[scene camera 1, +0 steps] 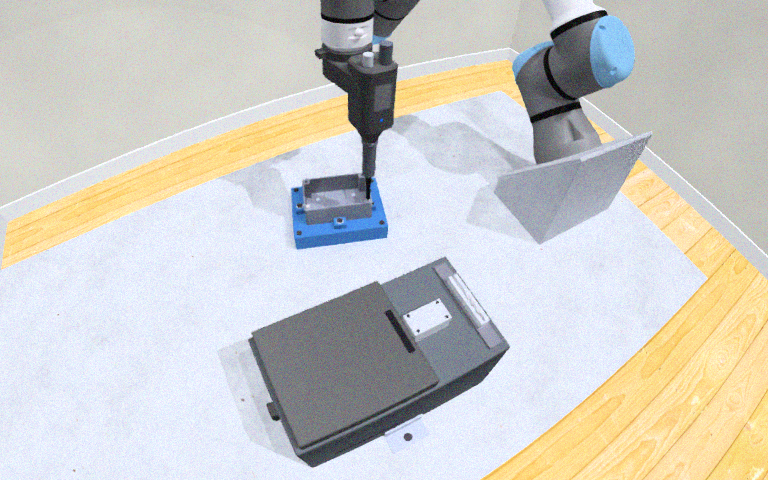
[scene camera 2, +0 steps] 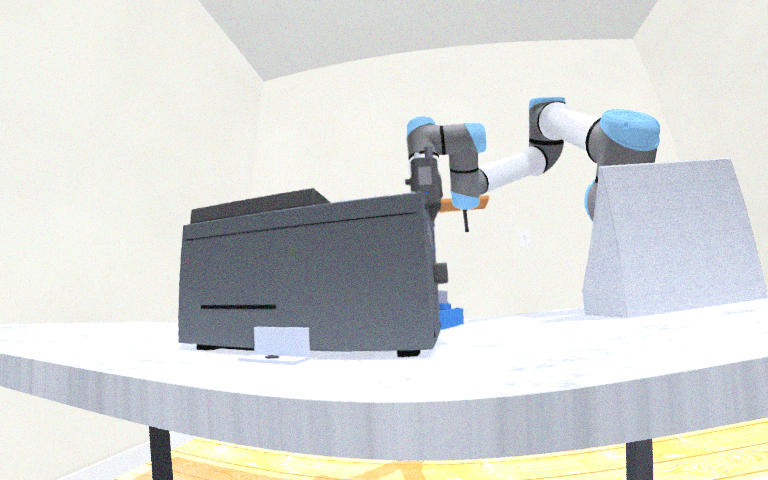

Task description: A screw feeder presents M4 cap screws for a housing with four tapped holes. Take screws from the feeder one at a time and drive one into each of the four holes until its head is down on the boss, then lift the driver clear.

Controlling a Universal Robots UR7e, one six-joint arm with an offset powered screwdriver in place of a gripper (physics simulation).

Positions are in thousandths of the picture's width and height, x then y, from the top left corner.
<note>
In view: a dark grey screw feeder (scene camera 2: 480,593).
</note>
